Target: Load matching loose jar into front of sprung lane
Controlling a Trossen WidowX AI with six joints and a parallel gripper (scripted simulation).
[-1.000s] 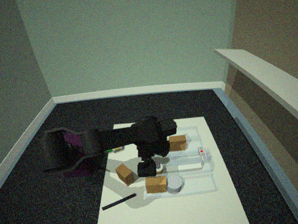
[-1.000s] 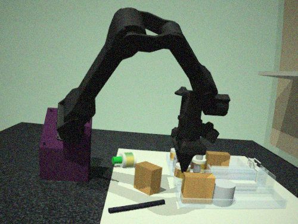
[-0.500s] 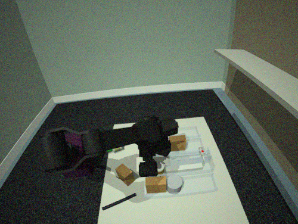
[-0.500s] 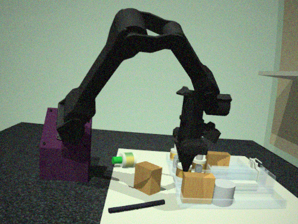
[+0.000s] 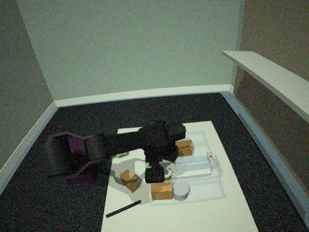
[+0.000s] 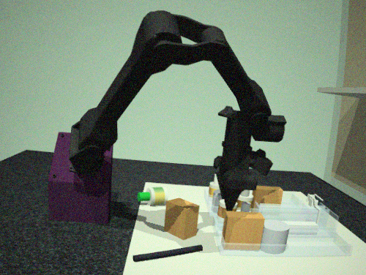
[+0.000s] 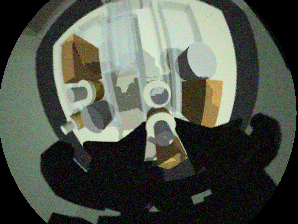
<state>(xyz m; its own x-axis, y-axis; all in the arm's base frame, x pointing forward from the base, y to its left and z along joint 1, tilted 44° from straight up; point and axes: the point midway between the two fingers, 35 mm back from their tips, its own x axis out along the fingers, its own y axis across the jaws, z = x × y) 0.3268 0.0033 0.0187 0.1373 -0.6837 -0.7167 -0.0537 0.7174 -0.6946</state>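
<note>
Right now the orange box is 100 mm behind my gripper tip, 30 mm to the right of it and 20 mm below it. Also, from my gripper tip: red mark (230 mm ahead, 50 mm to the left, 10 mm above); then black rod (140 mm to the right, 120 mm behind, 50 mm below).
</note>
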